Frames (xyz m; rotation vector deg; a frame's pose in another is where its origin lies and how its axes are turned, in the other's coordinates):
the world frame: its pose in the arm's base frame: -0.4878 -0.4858 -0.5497 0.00 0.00 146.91
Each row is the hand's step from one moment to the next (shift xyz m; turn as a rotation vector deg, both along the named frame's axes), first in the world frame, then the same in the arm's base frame.
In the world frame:
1: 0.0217 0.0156 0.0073 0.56 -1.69 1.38
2: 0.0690 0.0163 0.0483 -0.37 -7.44 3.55
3: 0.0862 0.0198 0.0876 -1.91 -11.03 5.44
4: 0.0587 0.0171 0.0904 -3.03 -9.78 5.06
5: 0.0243 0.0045 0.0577 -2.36 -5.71 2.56
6: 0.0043 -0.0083 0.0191 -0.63 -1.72 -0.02
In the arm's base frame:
1: -0.0267 -0.0012 0.0073 0.45 1.72 1.38
2: -0.0667 0.0240 0.0483 4.37 6.03 3.55
3: -0.0830 0.0305 0.0876 7.62 8.20 5.44
4: -0.0585 0.0177 0.0904 7.88 6.54 5.06
5: -0.0228 0.0095 0.0577 5.09 3.50 2.56
6: 0.0009 0.0093 0.0191 1.47 1.10 -0.02

